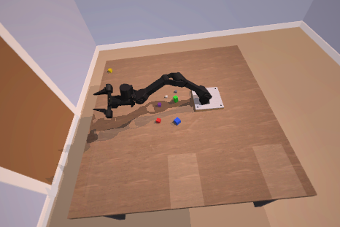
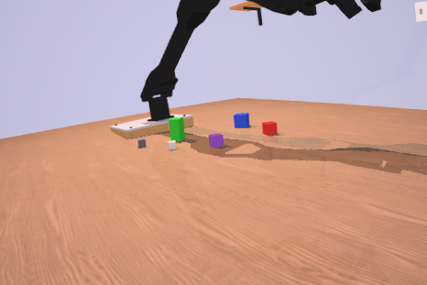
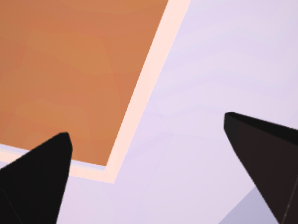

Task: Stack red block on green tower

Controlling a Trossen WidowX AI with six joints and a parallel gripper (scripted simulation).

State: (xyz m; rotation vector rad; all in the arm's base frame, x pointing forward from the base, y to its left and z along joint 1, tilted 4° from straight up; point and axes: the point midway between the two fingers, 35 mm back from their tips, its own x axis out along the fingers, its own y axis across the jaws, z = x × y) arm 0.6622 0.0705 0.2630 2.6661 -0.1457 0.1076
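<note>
Right now my gripper tip is 32 cm past the red block, 1 cm to the right of it and 32 cm above it. Round my gripper tip: small white block: 42 cm behind, 19 cm to the right, 33 cm below; then blue block: 45 cm behind, 5 cm to the left, 32 cm below; then purple block: 35 cm behind, 13 cm to the right, 32 cm below.
</note>
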